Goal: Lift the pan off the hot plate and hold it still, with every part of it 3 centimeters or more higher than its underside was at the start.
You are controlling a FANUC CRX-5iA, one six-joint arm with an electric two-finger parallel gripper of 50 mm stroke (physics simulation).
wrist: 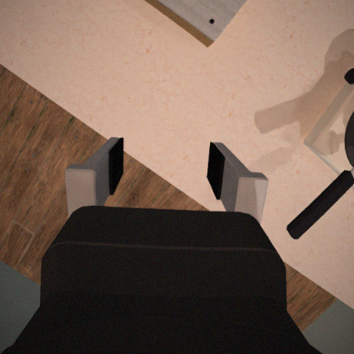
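The pan [350, 142] is cut off by the right edge of the wrist view, so a sliver of its dark body shows. Its straight black handle [320, 205] points down and to the left. The pan is over the pale hot plate [326, 116], of which one corner and parts of its sides show. Whether the pan touches it cannot be told. My gripper [165, 157] is open, with nothing between its fingers. It is to the left of the handle in the view, well apart from it.
A grey board or box [202, 15] with a brown side and a small dark hole is at the top. The speckled pale table top [165, 85] ends in a diagonal edge, with brown wood planks [45, 150] beyond it. Shadows fall left of the hot plate.
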